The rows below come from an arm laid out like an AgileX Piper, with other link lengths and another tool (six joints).
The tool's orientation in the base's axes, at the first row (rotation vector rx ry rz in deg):
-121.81 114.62 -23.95
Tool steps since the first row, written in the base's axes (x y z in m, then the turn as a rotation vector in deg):
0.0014 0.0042 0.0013 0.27 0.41 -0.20
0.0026 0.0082 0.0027 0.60 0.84 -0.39
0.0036 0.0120 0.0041 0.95 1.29 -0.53
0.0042 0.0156 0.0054 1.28 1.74 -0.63
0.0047 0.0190 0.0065 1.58 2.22 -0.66
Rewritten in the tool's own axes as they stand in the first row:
-0.0040 -0.0020 -0.0010 -0.41 -0.22 0.26
-0.0078 -0.0039 -0.0021 -0.84 -0.50 0.52
-0.0115 -0.0056 -0.0033 -1.28 -0.81 0.75
-0.0149 -0.0068 -0.0045 -1.72 -1.12 0.93
-0.0182 -0.0079 -0.0056 -2.18 -1.43 1.03

